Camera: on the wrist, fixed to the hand. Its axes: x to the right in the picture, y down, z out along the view.
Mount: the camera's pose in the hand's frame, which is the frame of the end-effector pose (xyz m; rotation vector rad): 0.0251 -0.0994 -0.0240 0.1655 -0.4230 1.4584
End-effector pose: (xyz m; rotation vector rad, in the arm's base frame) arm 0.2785 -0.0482 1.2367 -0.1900 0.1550 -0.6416
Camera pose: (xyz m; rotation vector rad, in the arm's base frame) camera 0.2360 -0.1445 1.2335 -0.0140 -0.1805 0.8390
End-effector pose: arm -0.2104 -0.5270 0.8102 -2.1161 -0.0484 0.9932
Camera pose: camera -0.1498 -0.4649 0.8698 -1.5228 1.4651 2.0946
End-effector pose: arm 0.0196 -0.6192 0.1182 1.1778 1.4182 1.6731
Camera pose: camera -0.0198 -0.5853 0.0266 -2.4146 -0.2344 -1.5933
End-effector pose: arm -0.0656 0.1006 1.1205 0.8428 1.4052 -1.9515
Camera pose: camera -0.1534 0.1483 1.1537 0.9933 0.1325 -0.9449
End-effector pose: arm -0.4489 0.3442 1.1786 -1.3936 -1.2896 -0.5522
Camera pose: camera -0.5229 0.3125 1.2465 -1.9143 -0.3096 0.8453
